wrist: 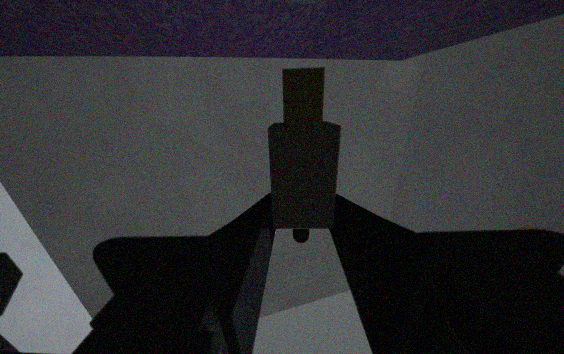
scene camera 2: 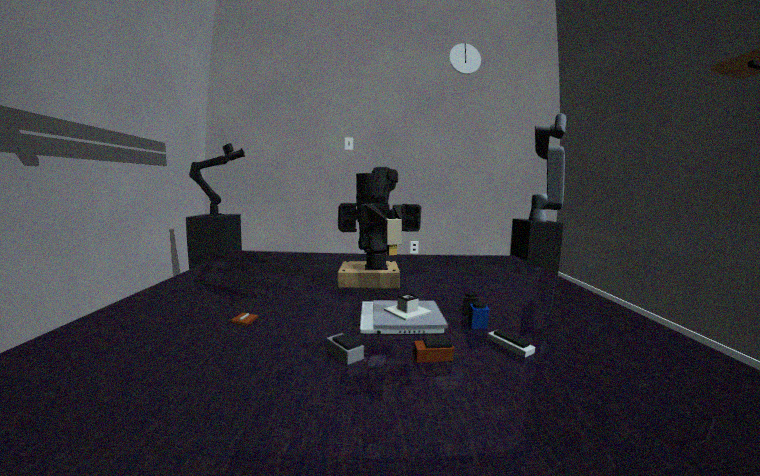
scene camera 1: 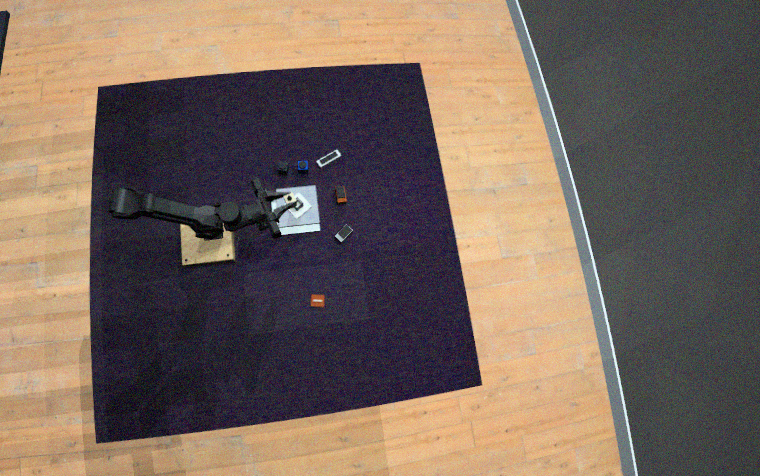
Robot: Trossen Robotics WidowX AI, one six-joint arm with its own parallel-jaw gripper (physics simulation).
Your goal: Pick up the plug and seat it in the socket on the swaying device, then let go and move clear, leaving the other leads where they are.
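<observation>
My gripper (scene camera 1: 289, 199) (scene camera 2: 393, 220) (wrist: 300, 198) is shut on the plug. The plug (scene camera 1: 288, 196) (scene camera 2: 394, 231) (wrist: 304, 170) has a cream body and a gold tip, which points down in scene camera 2. It is held well above the device. The device (scene camera 1: 310, 193) (scene camera 2: 434, 320) is a flat grey and white slab on the dark mat. On it a white diamond-shaped plate carries the small block with the socket (scene camera 1: 298, 205) (scene camera 2: 407, 303). In scene camera 1 the plug appears just beside the socket block, whose view is partly covered by a finger.
On the mat (scene camera 1: 196, 336) (scene camera 2: 336, 414) are a black block (scene camera 1: 283, 168), a blue block (scene camera 1: 302, 165) (scene camera 2: 479, 317), a white bar (scene camera 1: 319, 163) (scene camera 2: 520, 350), an orange block (scene camera 1: 341, 195) (scene camera 2: 434, 352), a grey block (scene camera 1: 343, 233) (scene camera 2: 353, 354) and a flat orange square (scene camera 1: 317, 304) (scene camera 2: 237, 320).
</observation>
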